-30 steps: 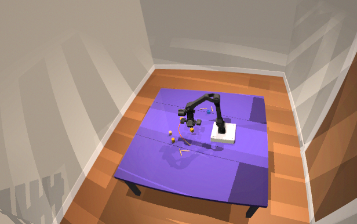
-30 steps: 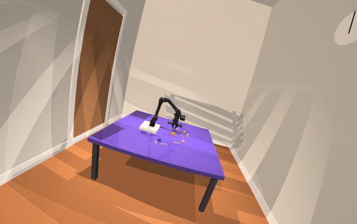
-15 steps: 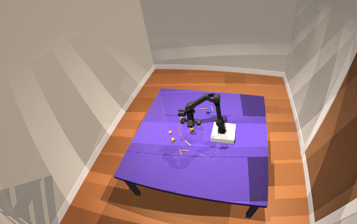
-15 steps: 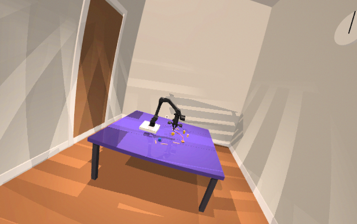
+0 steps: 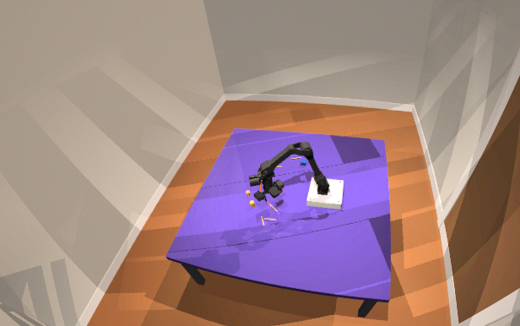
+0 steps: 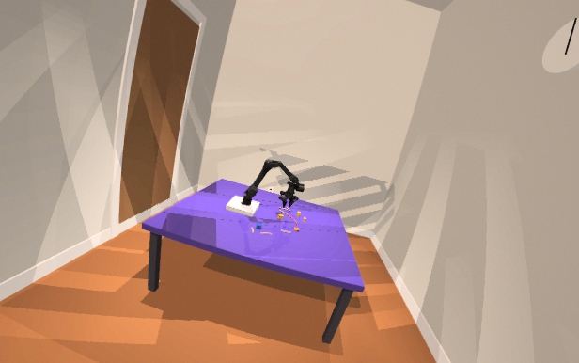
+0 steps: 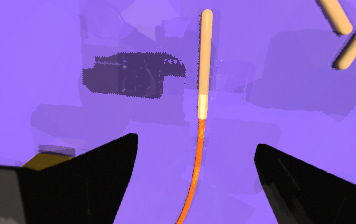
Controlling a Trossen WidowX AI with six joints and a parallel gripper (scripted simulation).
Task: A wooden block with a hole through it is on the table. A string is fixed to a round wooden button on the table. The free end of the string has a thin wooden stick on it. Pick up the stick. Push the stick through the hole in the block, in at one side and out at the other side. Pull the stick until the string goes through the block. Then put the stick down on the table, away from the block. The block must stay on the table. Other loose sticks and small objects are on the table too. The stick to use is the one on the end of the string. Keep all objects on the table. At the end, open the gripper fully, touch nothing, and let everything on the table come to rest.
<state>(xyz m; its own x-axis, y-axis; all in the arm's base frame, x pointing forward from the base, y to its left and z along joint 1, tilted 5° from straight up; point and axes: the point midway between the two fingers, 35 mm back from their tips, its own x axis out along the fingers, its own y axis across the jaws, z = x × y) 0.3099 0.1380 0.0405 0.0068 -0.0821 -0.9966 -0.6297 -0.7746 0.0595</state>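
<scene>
Now: gripper tip 6 cm above the thin wooden stick, 2 cm to the right of it and 1 cm past it. From my gripper tip the other things lie so: yellow wooden block: 13 cm to the right, 4 cm below, 2 cm behind; yellow cylinder: 11 cm ahead, 4 cm below, 3 cm to the left; tan cylinder: 17 cm ahead, 5 cm to the right, 4 cm below.
</scene>
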